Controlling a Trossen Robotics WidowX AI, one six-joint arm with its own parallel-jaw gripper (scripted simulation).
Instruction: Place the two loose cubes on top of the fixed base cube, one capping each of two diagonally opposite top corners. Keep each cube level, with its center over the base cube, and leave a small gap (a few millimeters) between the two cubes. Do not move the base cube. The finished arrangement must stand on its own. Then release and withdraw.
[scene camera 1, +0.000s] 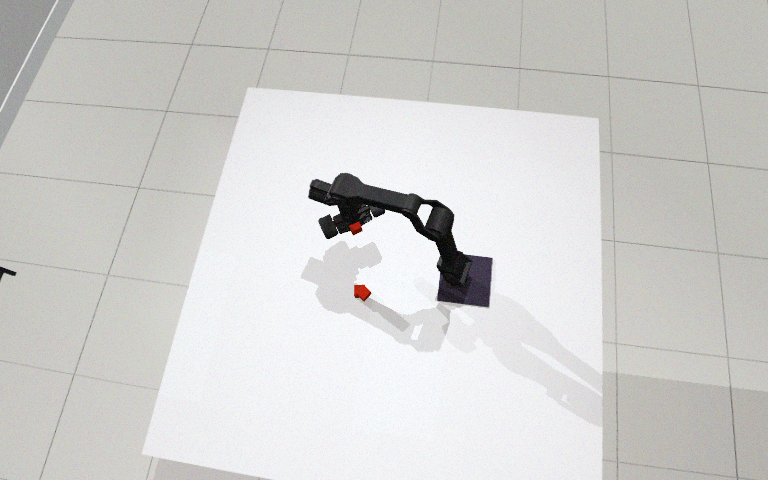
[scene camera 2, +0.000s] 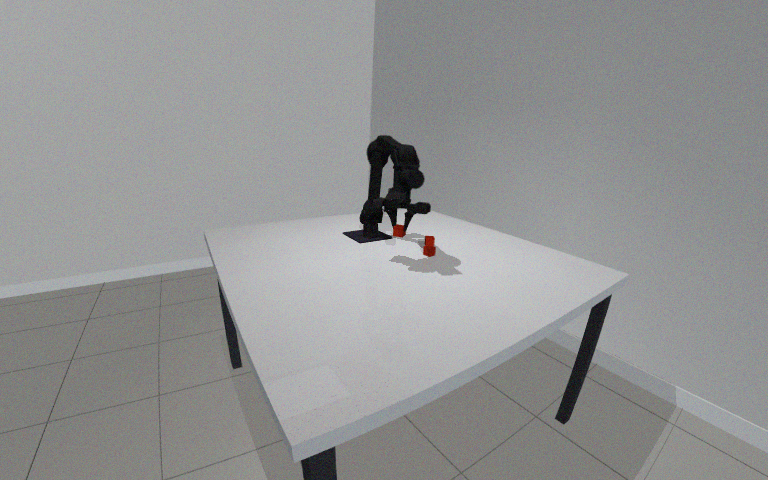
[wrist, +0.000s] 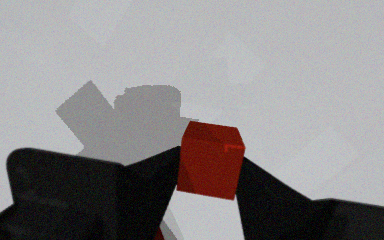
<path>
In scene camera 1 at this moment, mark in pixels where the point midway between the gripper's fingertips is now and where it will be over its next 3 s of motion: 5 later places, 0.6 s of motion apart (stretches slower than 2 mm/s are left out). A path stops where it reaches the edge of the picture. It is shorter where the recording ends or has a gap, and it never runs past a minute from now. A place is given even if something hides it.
The gripper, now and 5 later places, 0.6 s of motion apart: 355, 227; 350, 245; 350, 264; 352, 279; 354, 282; 354, 284
</path>
